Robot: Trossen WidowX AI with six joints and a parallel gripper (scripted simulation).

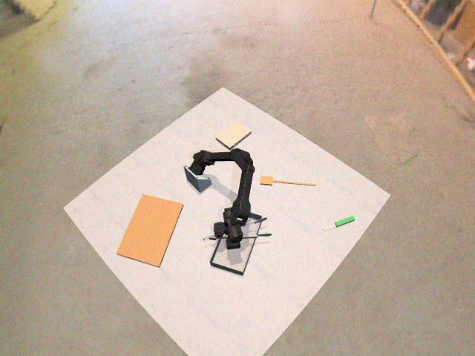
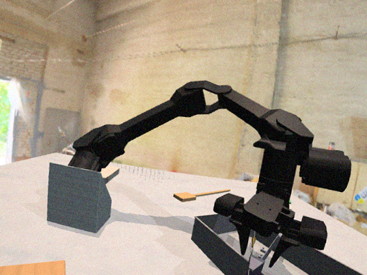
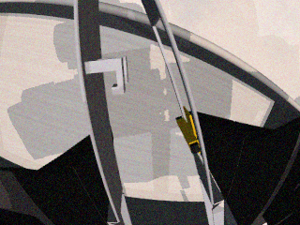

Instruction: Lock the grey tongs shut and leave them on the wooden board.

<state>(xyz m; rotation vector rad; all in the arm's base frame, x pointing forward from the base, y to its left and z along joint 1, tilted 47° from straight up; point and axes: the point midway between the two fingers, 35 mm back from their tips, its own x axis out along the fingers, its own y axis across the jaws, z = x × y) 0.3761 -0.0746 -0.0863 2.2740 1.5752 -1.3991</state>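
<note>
Right now my gripper tip is 3 cm short of the roasting tin. The rest, counted from my gripper tip: green-handled tool (34 cm ahead, 41 cm to the left, 2 cm below); then wooden board (34 cm behind, 25 cm to the right, 2 cm below); then pale flat block (45 cm behind, 48 cm to the left, 2 cm below).
</note>
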